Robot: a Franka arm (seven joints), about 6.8 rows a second.
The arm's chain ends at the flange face. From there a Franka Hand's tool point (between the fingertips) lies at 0.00 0.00 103.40 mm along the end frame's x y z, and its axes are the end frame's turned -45 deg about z.
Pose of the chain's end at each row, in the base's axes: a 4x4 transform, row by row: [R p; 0 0 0 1], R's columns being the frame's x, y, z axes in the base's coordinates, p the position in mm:
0.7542 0.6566 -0.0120 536.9; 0.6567 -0.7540 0.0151 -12.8; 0.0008 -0.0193 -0.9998 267.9; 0 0 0 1
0.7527 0.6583 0.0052 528.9; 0.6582 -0.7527 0.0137 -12.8; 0.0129 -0.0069 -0.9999 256.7; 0 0 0 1
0.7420 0.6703 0.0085 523.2; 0.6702 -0.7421 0.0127 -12.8; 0.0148 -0.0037 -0.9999 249.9; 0 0 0 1
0.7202 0.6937 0.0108 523.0; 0.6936 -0.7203 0.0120 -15.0; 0.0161 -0.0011 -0.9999 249.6; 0 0 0 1
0.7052 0.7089 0.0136 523.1; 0.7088 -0.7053 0.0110 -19.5; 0.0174 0.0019 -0.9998 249.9; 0 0 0 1
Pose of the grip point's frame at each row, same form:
0.0690 0.9976 -0.0120 535.7; 0.9975 -0.0688 0.0151 -11.2; 0.0142 -0.0131 -0.9998 164.5; 0 0 0 1
0.0668 0.9977 0.0052 529.4; 0.9977 -0.0668 0.0137 -11.4; 0.0140 0.0042 -0.9999 153.3; 0 0 0 1
0.0507 0.9986 0.0085 524.1; 0.9986 -0.0508 0.0127 -11.5; 0.0131 0.0078 -0.9999 146.5; 0 0 0 1
0.0187 0.9998 0.0108 524.1; 0.9998 -0.0189 0.0120 -13.8; 0.0122 0.0106 -0.9999 146.2; 0 0 0 1
-0.0026 0.9999 0.0136 524.5; 0.9999 0.0025 0.0110 -18.4; 0.0110 0.0136 -0.9998 146.5; 0 0 0 1

